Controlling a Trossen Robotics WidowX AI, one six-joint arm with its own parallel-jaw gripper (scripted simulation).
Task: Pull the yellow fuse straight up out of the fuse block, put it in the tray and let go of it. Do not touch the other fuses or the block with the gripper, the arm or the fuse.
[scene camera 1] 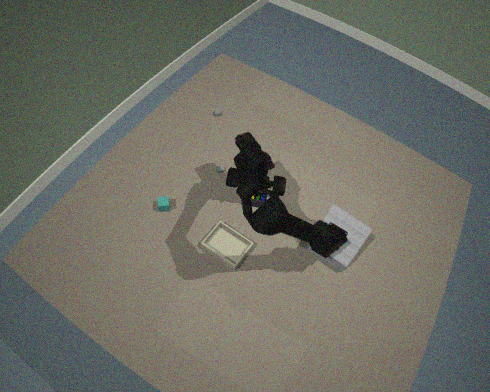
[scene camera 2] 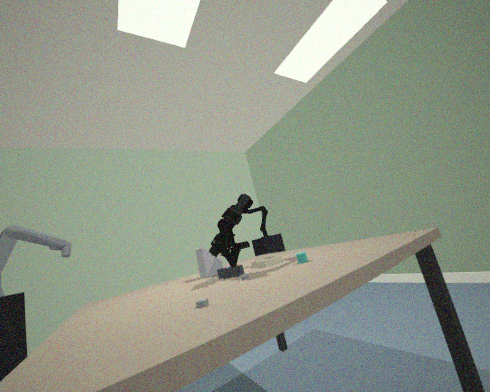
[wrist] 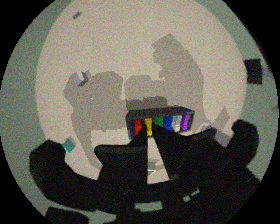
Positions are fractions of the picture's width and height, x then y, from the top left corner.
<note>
In view: my gripper (wrist: 0.53,0.56) and a cream tray (scene camera 1: 0.46,0.62).
</note>
